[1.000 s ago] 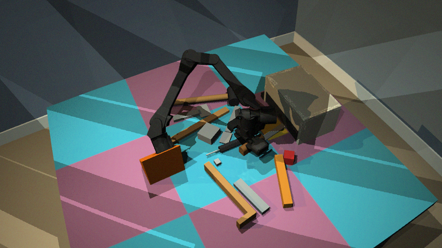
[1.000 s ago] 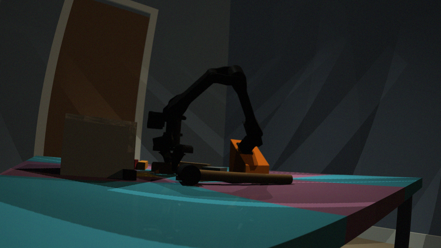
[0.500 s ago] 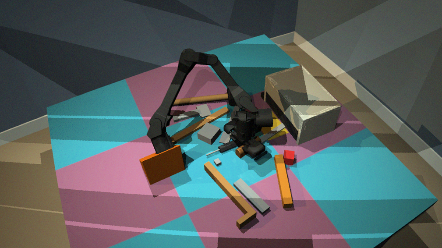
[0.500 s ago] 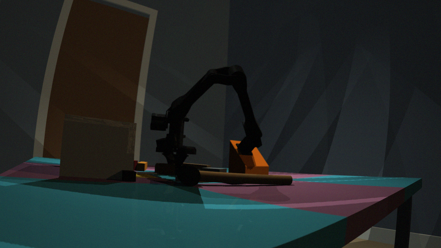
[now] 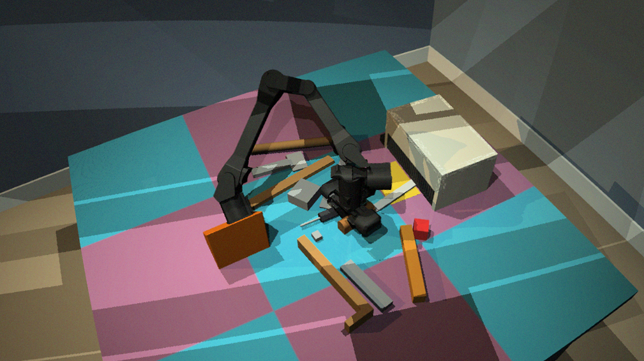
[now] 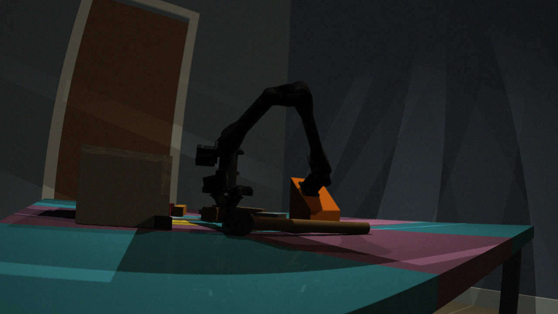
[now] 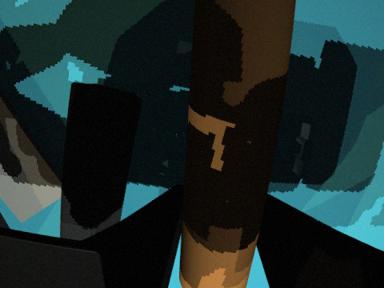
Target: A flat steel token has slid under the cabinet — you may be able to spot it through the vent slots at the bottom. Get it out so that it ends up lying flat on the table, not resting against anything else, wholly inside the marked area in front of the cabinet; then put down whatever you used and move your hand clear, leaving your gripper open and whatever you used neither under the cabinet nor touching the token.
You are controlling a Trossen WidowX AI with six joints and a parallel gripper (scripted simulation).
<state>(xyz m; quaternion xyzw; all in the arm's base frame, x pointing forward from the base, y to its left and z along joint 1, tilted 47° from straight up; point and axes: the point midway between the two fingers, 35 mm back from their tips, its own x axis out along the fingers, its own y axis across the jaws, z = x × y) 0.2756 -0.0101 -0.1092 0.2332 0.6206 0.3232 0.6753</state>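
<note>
Now: gripper tip 100 mm past the small grey cube and 10 mm to the right of it. Round my gripper tip: screwdriver 50 mm behind, 60 mm to the left; red cube 150 mm ahead, 120 mm to the right, 10 mm above; grey block 60 mm behind, 150 mm to the left, 10 mm above.
</note>
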